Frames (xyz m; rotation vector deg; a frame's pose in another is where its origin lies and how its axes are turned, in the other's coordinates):
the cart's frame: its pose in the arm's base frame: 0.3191 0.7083 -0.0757 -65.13 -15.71 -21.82
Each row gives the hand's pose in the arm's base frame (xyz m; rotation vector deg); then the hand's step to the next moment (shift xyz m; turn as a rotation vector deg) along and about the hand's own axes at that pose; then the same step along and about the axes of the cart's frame.
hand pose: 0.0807 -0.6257 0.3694 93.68 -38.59 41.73
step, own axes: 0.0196 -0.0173 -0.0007 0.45 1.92 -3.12
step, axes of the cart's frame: 0.0245 0.0085 0.0037 -0.97 -1.28 3.32
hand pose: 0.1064 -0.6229 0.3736 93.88 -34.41 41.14
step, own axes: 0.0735 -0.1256 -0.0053 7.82 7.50 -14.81
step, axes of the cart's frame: 0.1106 0.0941 0.0110 1.11 -6.38 17.17
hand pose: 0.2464 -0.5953 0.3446 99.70 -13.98 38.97
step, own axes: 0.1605 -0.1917 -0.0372 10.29 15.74 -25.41
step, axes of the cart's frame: 0.1498 0.1868 0.0811 -1.21 -13.65 28.49
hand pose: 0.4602 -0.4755 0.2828 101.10 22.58 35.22
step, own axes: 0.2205 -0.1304 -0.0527 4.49 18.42 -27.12
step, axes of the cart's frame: 0.0789 0.1973 0.1525 -5.36 -18.54 26.88
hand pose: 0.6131 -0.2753 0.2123 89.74 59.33 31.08
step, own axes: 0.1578 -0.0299 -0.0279 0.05 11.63 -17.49
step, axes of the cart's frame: 0.0007 0.1162 0.1143 -4.35 -13.74 15.28
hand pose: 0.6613 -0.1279 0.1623 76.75 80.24 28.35
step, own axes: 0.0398 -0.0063 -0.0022 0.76 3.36 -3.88
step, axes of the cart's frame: -0.0100 0.0314 0.0233 -0.50 -2.81 4.34
